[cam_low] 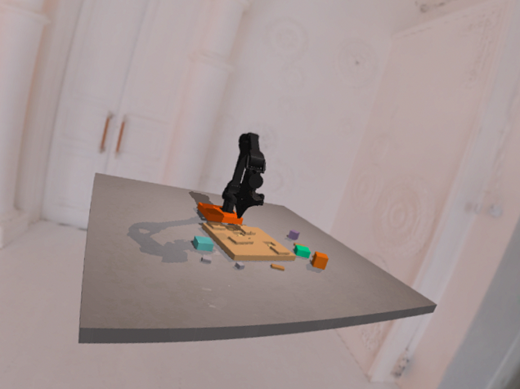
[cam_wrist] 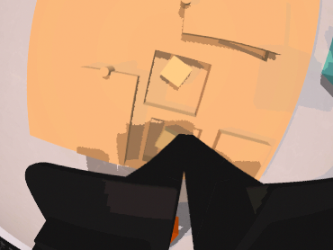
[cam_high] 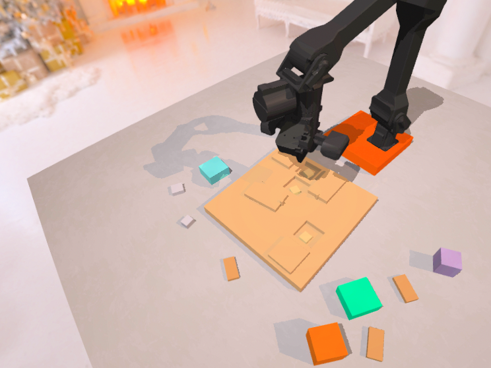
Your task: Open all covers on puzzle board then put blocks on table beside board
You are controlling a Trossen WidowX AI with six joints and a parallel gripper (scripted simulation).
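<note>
The cyan block is 140 mm ahead of my gripper tip, 180 mm to the right of it and 70 mm below it. Round my gripper tip: orange block 230 mm ahead, 300 mm to the left, 60 mm below; then purple cube 70 mm behind, 360 mm to the left, 70 mm below; then green block 120 mm ahead, 290 mm to the left, 70 mm below.
</note>
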